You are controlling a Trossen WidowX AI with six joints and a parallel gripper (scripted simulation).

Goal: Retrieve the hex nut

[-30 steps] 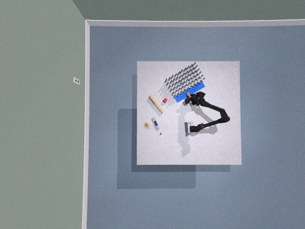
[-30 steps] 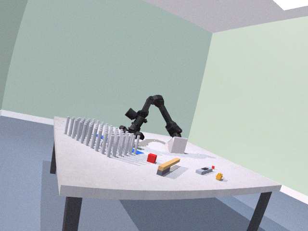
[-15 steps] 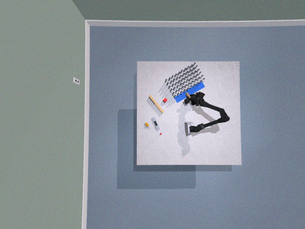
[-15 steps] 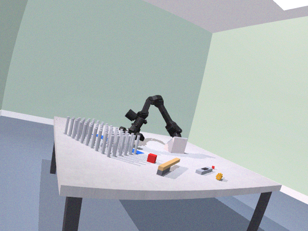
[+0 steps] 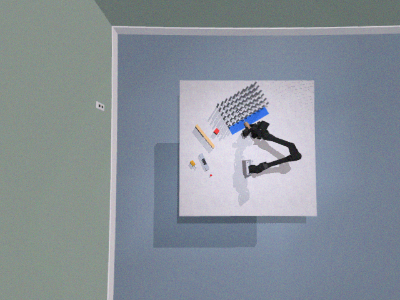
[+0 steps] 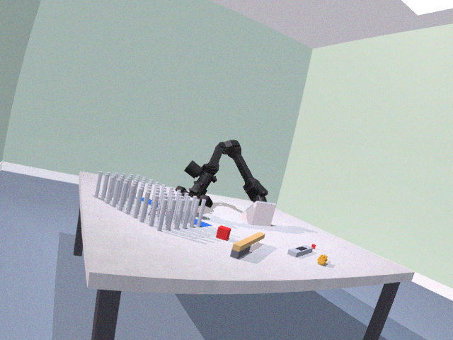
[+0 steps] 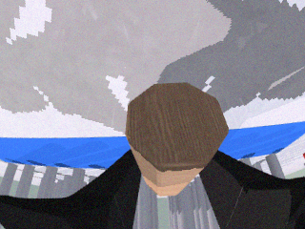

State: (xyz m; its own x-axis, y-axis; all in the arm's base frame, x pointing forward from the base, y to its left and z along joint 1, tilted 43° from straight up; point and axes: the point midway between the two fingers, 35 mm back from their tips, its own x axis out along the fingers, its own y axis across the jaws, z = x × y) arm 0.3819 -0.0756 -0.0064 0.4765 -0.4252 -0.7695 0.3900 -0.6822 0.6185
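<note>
My gripper tip is now 5 cm short of the blue taped strip, 3 cm to the left of it and 1 cm above it. Also, from my gripper tip: tiny red piece: 43 cm behind, 40 cm to the left; yellow part: 30 cm behind, 55 cm to the left, 1 cm above; wire hook tool: 9 cm ahead, 4 cm to the left.
</note>
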